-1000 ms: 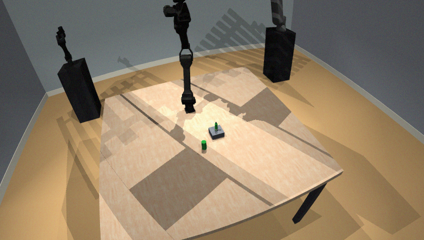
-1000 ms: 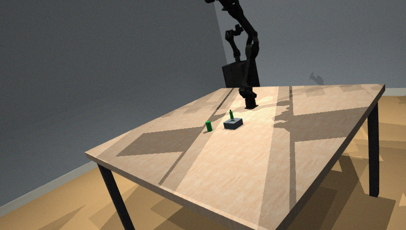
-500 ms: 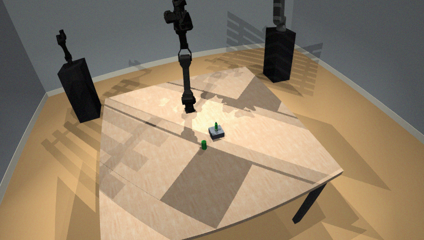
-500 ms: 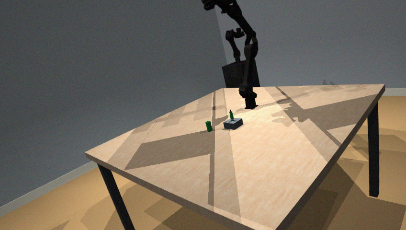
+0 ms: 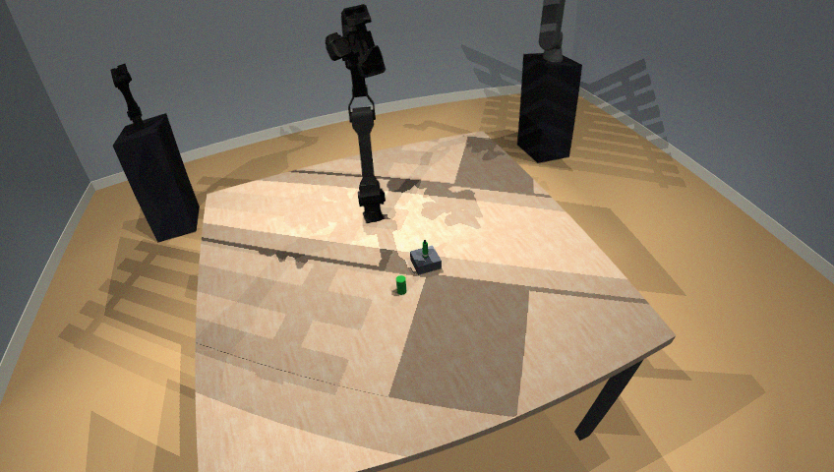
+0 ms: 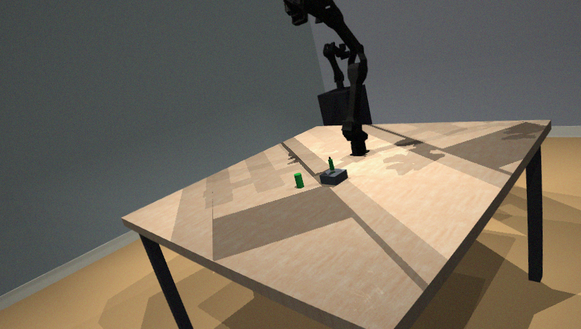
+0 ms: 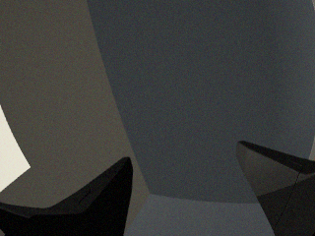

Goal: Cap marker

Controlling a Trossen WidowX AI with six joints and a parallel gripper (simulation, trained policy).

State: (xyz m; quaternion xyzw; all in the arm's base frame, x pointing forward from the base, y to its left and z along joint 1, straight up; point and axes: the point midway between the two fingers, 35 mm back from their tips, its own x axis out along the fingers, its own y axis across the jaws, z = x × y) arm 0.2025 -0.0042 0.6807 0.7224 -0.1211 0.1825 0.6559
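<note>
Right now the green cap is 140 mm ahead of my gripper tip, 10 mm to the right of it and 670 mm below it. The rest, counted from my gripper tip: holder block 50 mm ahead, 90 mm to the left, 680 mm below.
</note>
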